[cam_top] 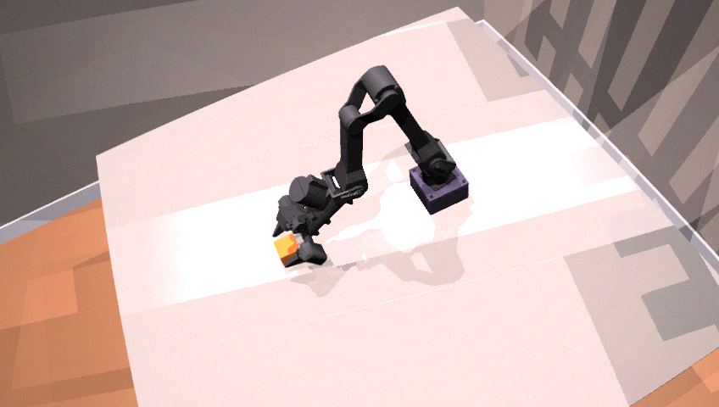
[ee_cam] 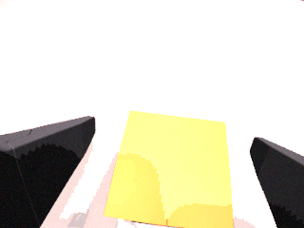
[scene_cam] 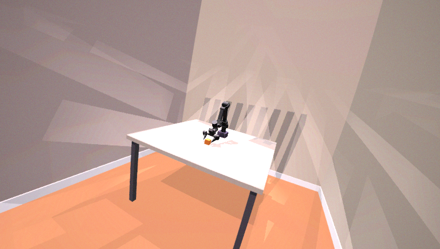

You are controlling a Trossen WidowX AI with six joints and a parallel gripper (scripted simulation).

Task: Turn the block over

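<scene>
My gripper tip is now 30 mm past the orange block, 10 mm to the right of it and 10 mm above it.
</scene>
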